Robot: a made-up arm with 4 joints.
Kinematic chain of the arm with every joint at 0, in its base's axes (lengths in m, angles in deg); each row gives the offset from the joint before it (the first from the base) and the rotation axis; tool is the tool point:
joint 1: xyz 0 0 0.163 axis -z
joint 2: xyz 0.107 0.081 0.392 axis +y
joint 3: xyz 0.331 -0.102 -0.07 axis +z
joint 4: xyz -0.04 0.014 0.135 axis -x
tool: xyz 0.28 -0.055 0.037
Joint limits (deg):
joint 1: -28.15..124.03
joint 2: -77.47..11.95
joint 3: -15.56..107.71
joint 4: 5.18..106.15
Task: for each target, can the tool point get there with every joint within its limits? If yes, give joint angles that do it. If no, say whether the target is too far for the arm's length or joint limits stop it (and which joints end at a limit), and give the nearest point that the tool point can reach.
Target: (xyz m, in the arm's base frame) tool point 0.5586 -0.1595 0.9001
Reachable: yes | joints 16.43 -23.47 -2.16 74.62
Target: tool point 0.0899 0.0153 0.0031
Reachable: no: joint limits stop it (at a limit: joint 2, joint 3, joint 4) | nearest point 0.3669 0.0624 0.6196 | short by 0.677 m
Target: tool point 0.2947 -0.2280 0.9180
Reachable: yes | joints 72.54 -43.07 67.97 70.06
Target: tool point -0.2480 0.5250 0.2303
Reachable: no: joint limits stop it (at a limit: joint 1, joint 2, joint 4) | nearest point 0.2017 0.3295 0.6170 | short by 0.625 m
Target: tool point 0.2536 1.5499 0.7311
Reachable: no: too far | nearest point 0.3726 0.4373 0.6439 | short by 1.122 m
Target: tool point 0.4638 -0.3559 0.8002
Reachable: yes | joints 52.17 -13.65 38.07 67.17
